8 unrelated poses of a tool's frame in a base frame.
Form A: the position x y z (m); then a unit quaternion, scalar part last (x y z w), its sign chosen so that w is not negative.
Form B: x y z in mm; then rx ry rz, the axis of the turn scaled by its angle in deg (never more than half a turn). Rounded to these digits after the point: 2 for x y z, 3 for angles.
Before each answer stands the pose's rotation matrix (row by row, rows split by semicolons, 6 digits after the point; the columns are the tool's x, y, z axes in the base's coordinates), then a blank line. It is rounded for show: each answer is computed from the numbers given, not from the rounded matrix.
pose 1, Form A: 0.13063 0.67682 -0.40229 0.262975 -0.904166 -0.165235 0.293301
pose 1, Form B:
-0.689637 -0.378619 -0.617291; -0.572473 0.807083 0.144538; 0.443480 0.453061 -0.773344

130.63 676.82 -402.29 40.130 -137.976 -25.215
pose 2, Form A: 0.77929 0.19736 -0.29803 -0.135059 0.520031 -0.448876 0.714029
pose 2, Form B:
0.056156 0.500551 0.863884; -0.781491 0.560539 -0.273987; -0.621385 -0.659731 0.422654

779.29 197.36 -298.03 -17.144 66.013 -56.980
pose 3, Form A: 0.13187 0.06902 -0.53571 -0.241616 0.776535 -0.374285 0.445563
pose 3, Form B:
-0.486191 -0.041711 0.872857; -0.708781 0.603065 -0.365980; -0.511124 -0.796601 -0.322769

131.87 69.02 -535.71 -34.298 110.230 -53.130
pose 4, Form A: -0.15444 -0.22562 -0.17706 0.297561 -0.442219 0.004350 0.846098
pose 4, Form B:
0.608847 -0.270535 -0.745732; -0.255813 0.822877 -0.507378; 0.750909 0.499684 0.431800

-154.44 -225.62 -177.06 35.963 -53.446 0.526
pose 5, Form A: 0.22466 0.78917 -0.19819 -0.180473 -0.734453 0.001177 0.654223
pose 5, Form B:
-0.078844 0.263558 -0.961416; 0.266638 0.934856 0.234410; 0.960566 -0.237868 -0.143982

224.66 789.17 -198.19 -23.452 -95.439 0.153
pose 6, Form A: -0.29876 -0.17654 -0.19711 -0.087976 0.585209 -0.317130 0.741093
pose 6, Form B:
0.113918 0.367077 0.923189; -0.573015 0.783377 -0.240778; -0.811589 -0.501572 0.299581

-298.76 -176.54 -197.11 -11.053 73.522 -39.842
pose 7, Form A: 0.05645 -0.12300 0.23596 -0.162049 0.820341 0.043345 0.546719
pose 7, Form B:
-0.349677 -0.313266 0.882944; -0.218476 0.943723 0.248306; -0.911040 -0.106075 -0.398439

56.45 -123.00 235.96 -22.008 111.410 5.887
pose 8, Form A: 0.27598 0.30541 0.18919 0.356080 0.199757 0.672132 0.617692
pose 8, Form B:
0.016672 -0.688082 0.725442; 0.972599 -0.157108 -0.171369; 0.231889 0.708421 0.666609

275.98 305.41 189.19 46.956 26.342 88.633
